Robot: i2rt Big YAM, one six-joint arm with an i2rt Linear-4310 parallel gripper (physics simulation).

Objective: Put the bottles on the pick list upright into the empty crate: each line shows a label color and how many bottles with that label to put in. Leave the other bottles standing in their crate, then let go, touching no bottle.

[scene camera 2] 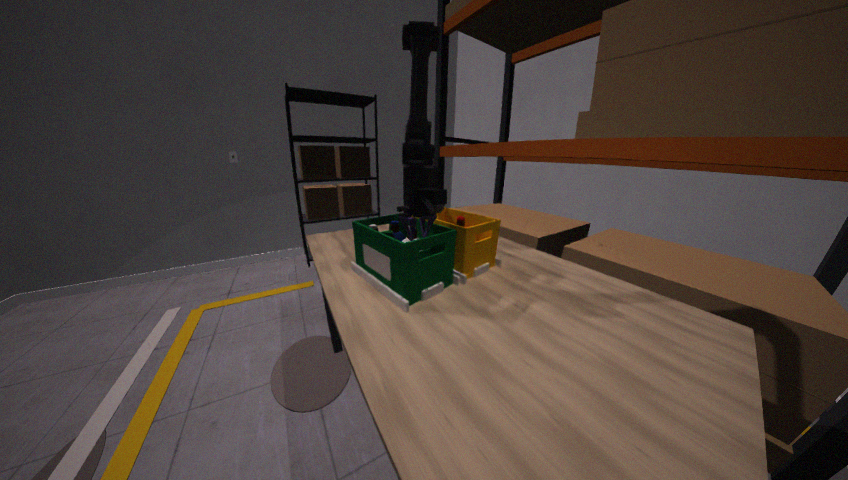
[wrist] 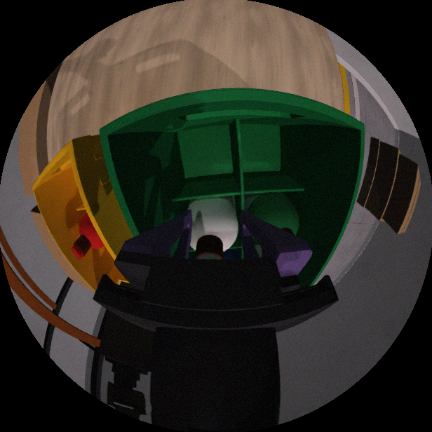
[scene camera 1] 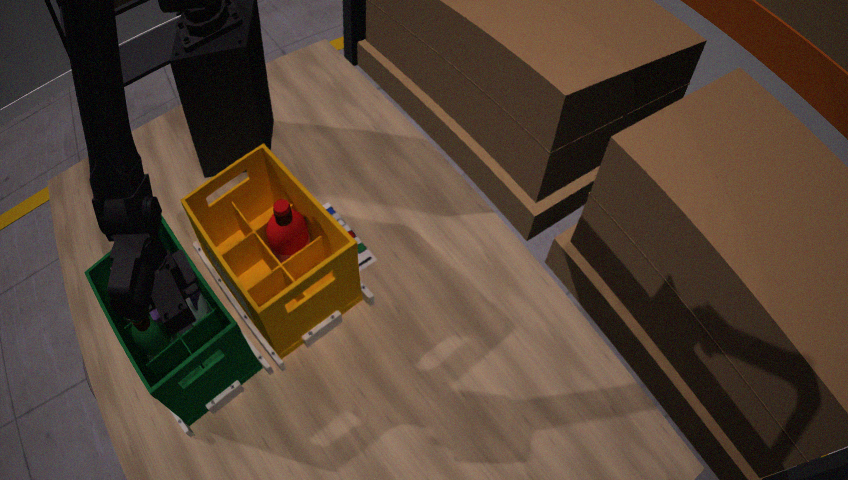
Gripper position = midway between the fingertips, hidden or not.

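Scene camera 2 gives me my gripper (scene camera 2: 418, 239), and on scene camera 1 there's a red bottle (scene camera 1: 287, 232). In the wrist view I can see the bottle (wrist: 88, 238) along with my gripper (wrist: 215, 215).
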